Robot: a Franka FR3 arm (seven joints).
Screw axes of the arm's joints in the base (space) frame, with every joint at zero. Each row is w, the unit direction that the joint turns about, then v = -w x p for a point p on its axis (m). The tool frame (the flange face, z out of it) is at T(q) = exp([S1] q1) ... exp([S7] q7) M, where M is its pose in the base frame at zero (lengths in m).
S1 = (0, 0, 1, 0, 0, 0)
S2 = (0, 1, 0, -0.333, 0, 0)
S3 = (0, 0, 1, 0, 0, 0)
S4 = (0, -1, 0, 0.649, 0, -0.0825)
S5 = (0, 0, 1, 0, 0, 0)
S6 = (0, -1, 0, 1.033, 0, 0)
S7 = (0, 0, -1, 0, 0.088, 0)
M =
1 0 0 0.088
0 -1 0 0
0 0 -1 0.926
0 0 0 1
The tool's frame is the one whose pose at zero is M.
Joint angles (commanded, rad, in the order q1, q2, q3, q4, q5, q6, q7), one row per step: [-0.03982 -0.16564 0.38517 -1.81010 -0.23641 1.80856 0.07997]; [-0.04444 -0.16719 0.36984 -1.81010 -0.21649 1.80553 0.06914]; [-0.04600 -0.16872 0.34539 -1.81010 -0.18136 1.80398 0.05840]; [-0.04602 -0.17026 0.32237 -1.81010 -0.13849 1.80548 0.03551]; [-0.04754 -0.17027 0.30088 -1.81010 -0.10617 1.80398 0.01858]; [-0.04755 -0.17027 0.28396 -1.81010 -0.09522 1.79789 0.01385]
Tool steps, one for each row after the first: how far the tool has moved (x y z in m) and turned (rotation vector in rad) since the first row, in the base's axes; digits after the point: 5 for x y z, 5 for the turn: [0.00209 -0.00921 0.00047 0.01774 0.00972 -0.01200]; [0.00466 -0.02058 0.00107 0.05233 0.02196 -0.03059]; [0.00665 -0.02965 0.00188 0.09275 0.03473 -0.03412]; [0.00892 -0.03964 0.00186 0.12382 0.04635 -0.04309]; [0.01031 -0.04825 0.00154 0.13508 0.05450 -0.05716]
